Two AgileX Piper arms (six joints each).
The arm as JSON. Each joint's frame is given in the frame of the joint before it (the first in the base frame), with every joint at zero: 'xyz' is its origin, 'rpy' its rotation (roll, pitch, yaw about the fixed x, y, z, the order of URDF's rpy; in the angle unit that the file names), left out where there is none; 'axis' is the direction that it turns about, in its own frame. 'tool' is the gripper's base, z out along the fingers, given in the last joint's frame.
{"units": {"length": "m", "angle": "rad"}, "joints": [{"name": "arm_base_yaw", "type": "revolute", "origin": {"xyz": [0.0, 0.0, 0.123]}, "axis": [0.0, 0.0, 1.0]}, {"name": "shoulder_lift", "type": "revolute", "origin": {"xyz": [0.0, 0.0, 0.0]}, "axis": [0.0, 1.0, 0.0]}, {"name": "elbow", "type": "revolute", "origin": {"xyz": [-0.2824, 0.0, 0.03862]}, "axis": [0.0, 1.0, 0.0]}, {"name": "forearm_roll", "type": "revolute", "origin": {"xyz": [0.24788, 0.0, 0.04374]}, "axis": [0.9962, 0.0, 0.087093]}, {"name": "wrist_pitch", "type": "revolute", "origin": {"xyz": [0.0, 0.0, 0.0]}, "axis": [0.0, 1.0, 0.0]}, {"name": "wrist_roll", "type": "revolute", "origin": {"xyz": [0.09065, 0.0, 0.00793]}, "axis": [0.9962, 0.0, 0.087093]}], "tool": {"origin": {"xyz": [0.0, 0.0, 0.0], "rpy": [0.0, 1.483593, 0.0]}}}
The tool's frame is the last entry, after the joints.
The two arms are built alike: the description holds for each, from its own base.
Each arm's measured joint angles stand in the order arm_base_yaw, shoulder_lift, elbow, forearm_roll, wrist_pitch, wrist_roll.
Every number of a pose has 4 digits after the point.
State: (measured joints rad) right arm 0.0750 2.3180 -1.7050 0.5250 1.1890 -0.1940; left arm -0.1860 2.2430 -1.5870 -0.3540 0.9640 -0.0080
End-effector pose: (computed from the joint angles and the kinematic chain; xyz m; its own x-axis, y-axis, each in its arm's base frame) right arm 0.4364 0.0752 0.1169 -0.9933 -0.0582 0.0998 -0.0056 0.8872 0.4614; left arm 0.4228 -0.1059 0.1164 -0.9998 -0.0206 -0.0059 -0.0180 0.9562 -0.2921
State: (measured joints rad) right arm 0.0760 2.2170 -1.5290 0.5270 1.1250 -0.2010; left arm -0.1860 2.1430 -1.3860 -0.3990 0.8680 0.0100
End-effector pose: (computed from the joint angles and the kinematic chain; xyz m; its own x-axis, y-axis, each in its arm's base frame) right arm 0.4081 0.0725 0.1209 -0.9926 -0.0355 0.1157 0.0201 0.8943 0.4470; left arm 0.3901 -0.1008 0.1144 -0.9983 -0.0583 0.0038 -0.0566 0.9508 -0.3046
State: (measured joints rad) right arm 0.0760 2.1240 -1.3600 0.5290 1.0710 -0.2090; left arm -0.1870 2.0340 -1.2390 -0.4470 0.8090 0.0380
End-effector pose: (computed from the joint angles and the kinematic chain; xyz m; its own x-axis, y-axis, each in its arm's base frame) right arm 0.3771 0.0691 0.1220 -0.9899 -0.0177 0.1406 0.0452 0.9007 0.4320; left arm 0.3628 -0.0976 0.1261 -0.9967 -0.0800 -0.0149 -0.0707 0.9420 -0.3281
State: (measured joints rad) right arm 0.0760 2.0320 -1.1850 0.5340 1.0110 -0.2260; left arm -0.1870 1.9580 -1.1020 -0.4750 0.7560 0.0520
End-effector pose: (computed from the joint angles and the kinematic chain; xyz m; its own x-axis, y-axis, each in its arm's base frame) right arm 0.3425 0.0654 0.1205 -0.9866 -0.0044 0.1632 0.0648 0.9070 0.4161; left arm 0.3355 -0.0925 0.1254 -0.9947 -0.1030 -0.0052 -0.0955 0.9395 -0.3289
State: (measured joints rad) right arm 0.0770 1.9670 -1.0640 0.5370 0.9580 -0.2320; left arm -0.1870 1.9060 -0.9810 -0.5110 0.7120 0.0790
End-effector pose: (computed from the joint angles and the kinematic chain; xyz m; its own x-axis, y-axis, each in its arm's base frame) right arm 0.3179 0.0627 0.1191 -0.9854 0.0130 0.1696 0.0809 0.9128 0.4003; left arm 0.3100 -0.0883 0.1194 -0.9929 -0.1177 0.0178 -0.1170 0.9368 -0.3297
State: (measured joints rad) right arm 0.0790 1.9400 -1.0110 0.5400 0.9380 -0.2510; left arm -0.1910 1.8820 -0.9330 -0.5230 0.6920 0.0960
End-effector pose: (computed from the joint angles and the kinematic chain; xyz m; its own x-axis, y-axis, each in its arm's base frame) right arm 0.3063 0.0621 0.1180 -0.9854 0.0037 0.1702 0.0721 0.9149 0.3972; left arm 0.2995 -0.0874 0.1181 -0.9934 -0.1132 0.0186 -0.1131 0.9377 -0.3285
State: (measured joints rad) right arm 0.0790 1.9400 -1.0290 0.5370 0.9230 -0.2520; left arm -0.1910 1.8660 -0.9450 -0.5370 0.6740 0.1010
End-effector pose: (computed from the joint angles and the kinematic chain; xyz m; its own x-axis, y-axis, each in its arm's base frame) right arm 0.3121 0.0619 0.1207 -0.9903 0.0066 0.1388 0.0614 0.9168 0.3946; left arm 0.3043 -0.0884 0.1256 -0.9919 -0.1250 -0.0238 -0.1093 0.9329 -0.3432
